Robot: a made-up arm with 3 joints.
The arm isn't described. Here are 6 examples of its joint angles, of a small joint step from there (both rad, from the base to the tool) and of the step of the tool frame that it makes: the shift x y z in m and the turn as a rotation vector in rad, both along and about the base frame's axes.
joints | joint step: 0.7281 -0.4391 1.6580 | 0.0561 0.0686 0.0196
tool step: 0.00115 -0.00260 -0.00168 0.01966 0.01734 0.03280
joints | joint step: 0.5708 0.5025 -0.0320 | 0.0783 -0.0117 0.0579
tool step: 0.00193 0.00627 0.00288 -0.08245 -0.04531 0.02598
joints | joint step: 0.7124 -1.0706 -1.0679 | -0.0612 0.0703 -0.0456
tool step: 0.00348 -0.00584 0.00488 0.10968 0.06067 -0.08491
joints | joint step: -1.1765 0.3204 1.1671 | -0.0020 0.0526 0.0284
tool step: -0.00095 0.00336 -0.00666 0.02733 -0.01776 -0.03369
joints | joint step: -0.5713 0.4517 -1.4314 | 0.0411 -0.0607 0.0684
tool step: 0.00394 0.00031 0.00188 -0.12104 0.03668 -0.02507
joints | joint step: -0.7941 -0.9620 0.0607 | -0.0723 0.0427 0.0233
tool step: -0.00710 -0.01215 -0.00522 0.06495 -0.03649 -0.06158
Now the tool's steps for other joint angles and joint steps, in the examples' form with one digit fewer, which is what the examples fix.
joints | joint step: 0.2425 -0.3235 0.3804 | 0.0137 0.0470 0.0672
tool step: 0.0002 -0.0035 0.0009 0.0118 -0.0521 -0.0040
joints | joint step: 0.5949 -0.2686 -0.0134 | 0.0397 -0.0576 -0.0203
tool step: -0.0036 0.0097 -0.0011 -0.0774 -0.0007 0.0344
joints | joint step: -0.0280 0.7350 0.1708 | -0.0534 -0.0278 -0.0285
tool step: -0.0027 -0.0021 0.0003 0.0242 -0.0003 -0.0140
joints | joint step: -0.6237 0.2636 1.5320 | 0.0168 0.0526 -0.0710
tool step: 0.0039 -0.0012 -0.0087 0.0761 -0.0297 0.0670
